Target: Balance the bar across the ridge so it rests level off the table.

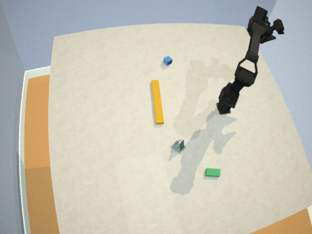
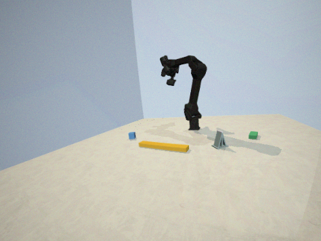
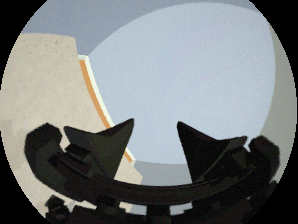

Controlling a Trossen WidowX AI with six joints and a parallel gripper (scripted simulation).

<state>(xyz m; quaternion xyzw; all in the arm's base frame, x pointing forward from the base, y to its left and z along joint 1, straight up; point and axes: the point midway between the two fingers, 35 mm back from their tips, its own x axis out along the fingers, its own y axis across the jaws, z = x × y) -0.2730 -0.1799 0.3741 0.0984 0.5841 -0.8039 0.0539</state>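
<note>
Now: gripper tip 630 mm short of the yellow bar, 100 mm to the right of it and 360 mm above it. Round my gripper tip: blue cube: 520 mm ahead, 130 mm to the right, 350 mm below; then green block: 460 mm ahead, 490 mm to the left, 360 mm below.
</note>
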